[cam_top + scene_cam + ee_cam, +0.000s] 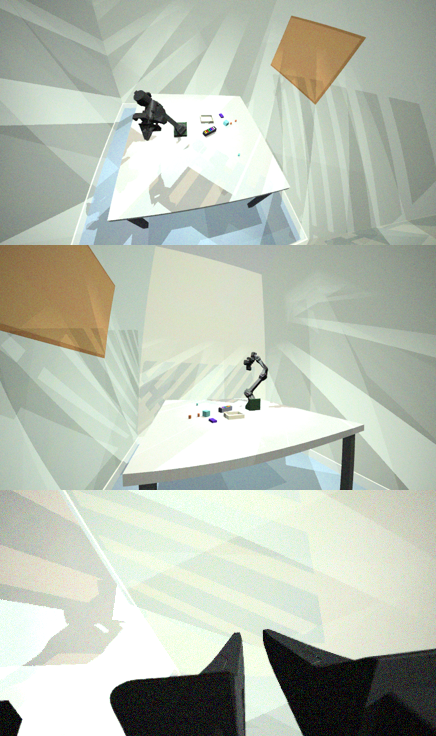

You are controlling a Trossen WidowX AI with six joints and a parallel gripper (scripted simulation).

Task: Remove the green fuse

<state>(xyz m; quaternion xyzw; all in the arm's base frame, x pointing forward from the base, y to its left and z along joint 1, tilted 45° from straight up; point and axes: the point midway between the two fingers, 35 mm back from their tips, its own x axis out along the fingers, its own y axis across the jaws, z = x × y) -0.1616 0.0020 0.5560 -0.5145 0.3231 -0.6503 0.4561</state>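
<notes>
Now: gripper tip 43 cm short of the green fuse, 43 cm above it and 42 cm to the right of it. From my gripper tip the other things lie so: beige tray (60 cm to the left, 45 cm below, 44 cm ahead); cyan cube (64 cm ahead, 53 cm to the left, 43 cm below); purple block (66 cm to the left, 62 cm ahead, 45 cm below).
</notes>
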